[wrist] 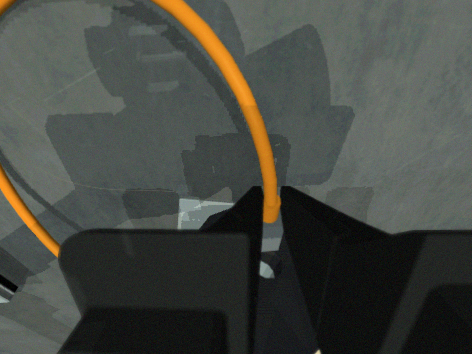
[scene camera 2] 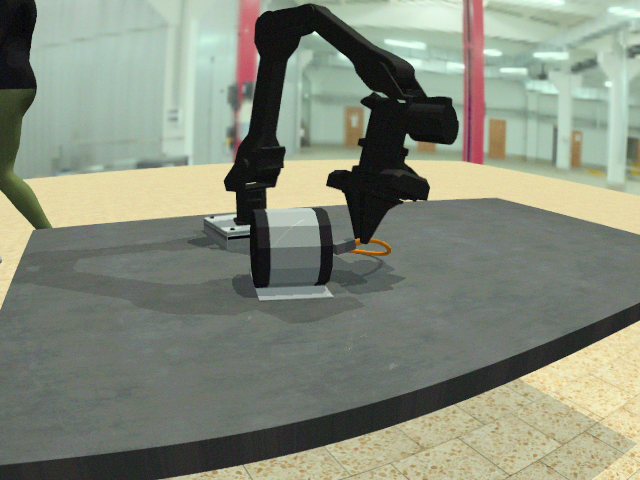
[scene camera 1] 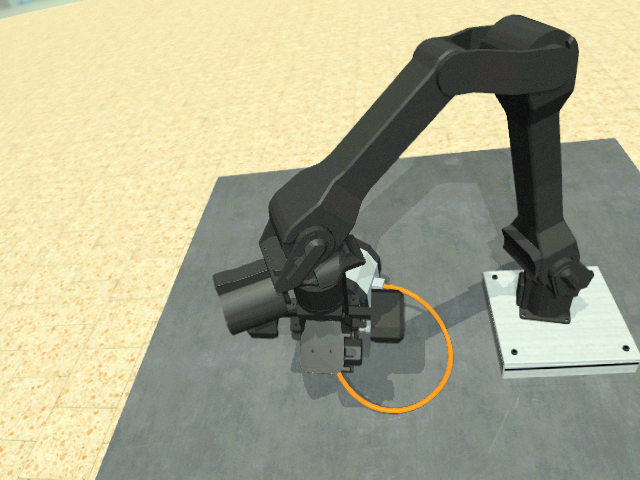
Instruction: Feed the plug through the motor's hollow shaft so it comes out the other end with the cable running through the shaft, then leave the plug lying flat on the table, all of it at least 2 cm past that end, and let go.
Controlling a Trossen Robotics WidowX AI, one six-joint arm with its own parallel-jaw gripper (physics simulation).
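Frame: origin at the arm's base, x ahead, y left, z up, level; millimetres.
Seen in the pictures: gripper, fingertip midpoint: [wrist: 270, 195] [scene camera 2: 361, 243]; arm's base, origin of the base link: [scene camera 1: 543, 304].
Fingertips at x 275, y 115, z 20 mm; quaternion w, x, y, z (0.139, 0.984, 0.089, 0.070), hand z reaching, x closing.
Observation:
Pixels of each thing's top centre, then the offset from my fingertips to it. "spot": a spot on its surface instead. Level surfaces: height alone.
- motor, middle of its top: [scene camera 2: 288, 209] [scene camera 1: 337, 257] 9 mm ahead, 105 mm right, 51 mm up
- light base plate, middle of its top: [scene camera 2: 288, 283] 12 mm ahead, 105 mm right, 49 mm down
- grey plug, middle of its top: [wrist: 269, 243] [scene camera 2: 344, 239] 6 mm ahead, 27 mm right, 8 mm up
- small fitting, surface spot: [scene camera 1: 378, 283] spot: 48 mm back, 100 mm right, 9 mm up
- dark tabletop, its level: 51 mm down
The motor [scene camera 1: 368, 266] [scene camera 2: 294, 245] is a white drum with black end rings, lying on its side on a light base plate [scene camera 2: 294, 293]. My gripper [scene camera 2: 363, 240] [wrist: 270, 195] is shut on the grey plug [scene camera 2: 344, 245] [wrist: 271, 237], beside the motor's right-hand end in scene camera 2. The plug is raised above the table, nearly level, its front at the edge of that end. The shaft opening is hidden there, so I cannot tell if the tip is inside. The orange cable [scene camera 1: 448, 351] [scene camera 2: 388, 248] [wrist: 235, 82] loops from the plug to a small fitting [scene camera 1: 378, 283] on the motor.
The dark tabletop [scene camera 1: 206, 413] [scene camera 2: 206, 372] lies under everything. The arm's pale base plate [scene camera 1: 563, 346] [scene camera 2: 223, 229] stands beyond the cable loop, to the right in scene camera 1. The arm hangs over the motor in scene camera 1.

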